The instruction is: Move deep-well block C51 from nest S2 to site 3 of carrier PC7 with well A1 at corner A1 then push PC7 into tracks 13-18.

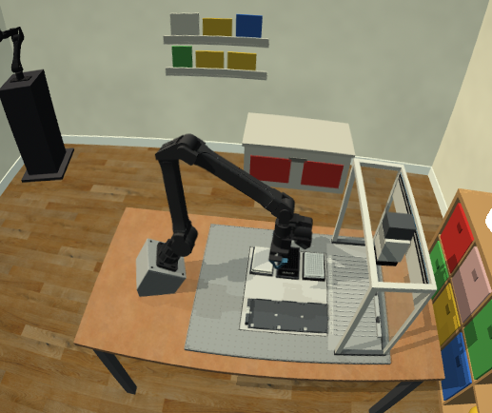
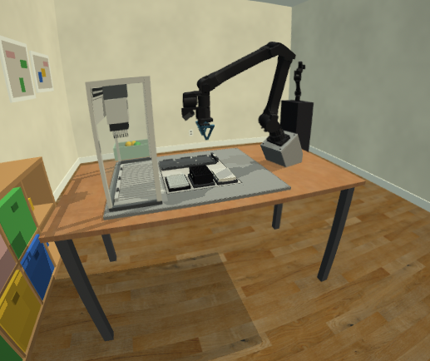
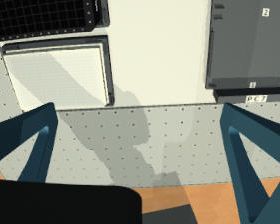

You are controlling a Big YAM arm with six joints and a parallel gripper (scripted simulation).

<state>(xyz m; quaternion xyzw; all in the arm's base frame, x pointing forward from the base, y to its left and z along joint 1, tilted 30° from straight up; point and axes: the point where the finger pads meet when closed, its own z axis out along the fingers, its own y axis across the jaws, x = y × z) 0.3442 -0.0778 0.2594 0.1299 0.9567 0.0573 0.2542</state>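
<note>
My hand is 15 cm above the black deep-well block C51, 9 cm to the right of it and 7 cm short of it. From my hand the other things lie so: dark nest S2 (18 cm below, 9 cm to the left, 7 cm ahead); then post (31 cm ahead, 21 cm to the left, 6 cm above); then dark grey carrier PC7 (17 cm below, 16 cm to the right, 4 cm ahead).
</note>
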